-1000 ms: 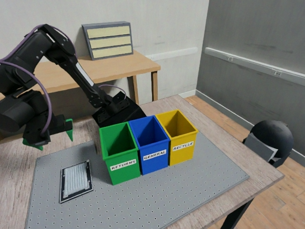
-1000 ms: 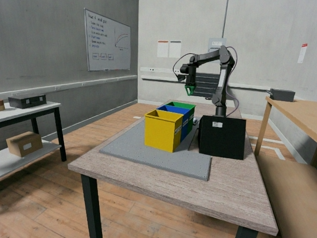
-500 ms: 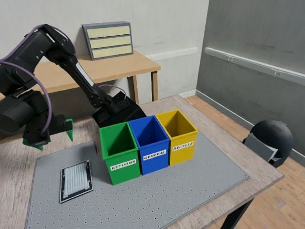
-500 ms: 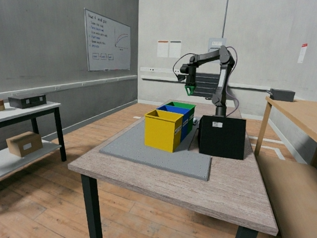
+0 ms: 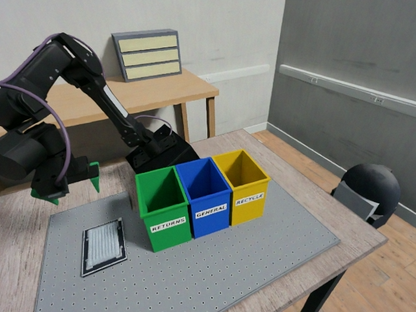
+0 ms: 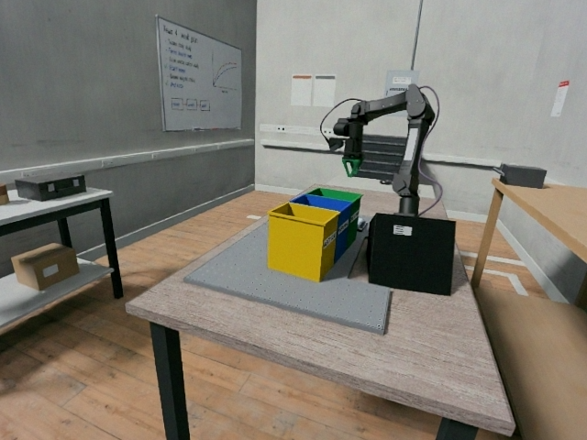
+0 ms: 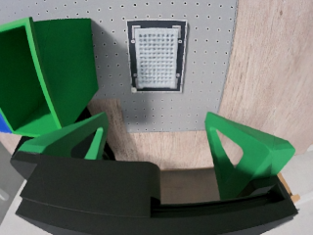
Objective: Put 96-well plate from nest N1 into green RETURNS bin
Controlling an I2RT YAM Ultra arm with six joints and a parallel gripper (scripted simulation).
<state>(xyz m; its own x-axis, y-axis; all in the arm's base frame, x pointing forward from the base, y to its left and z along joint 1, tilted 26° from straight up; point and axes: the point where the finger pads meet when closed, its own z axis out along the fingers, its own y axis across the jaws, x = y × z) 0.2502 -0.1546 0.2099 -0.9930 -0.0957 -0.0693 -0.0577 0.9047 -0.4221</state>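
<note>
Now: hand 21 cm above the 96-well plate. Also, from my hand: green returns bin: 21 cm to the left, 14 cm below; then blue general bin: 1 cm ahead, 34 cm to the left, 14 cm below; then black plate nest N1: 22 cm below.
</note>
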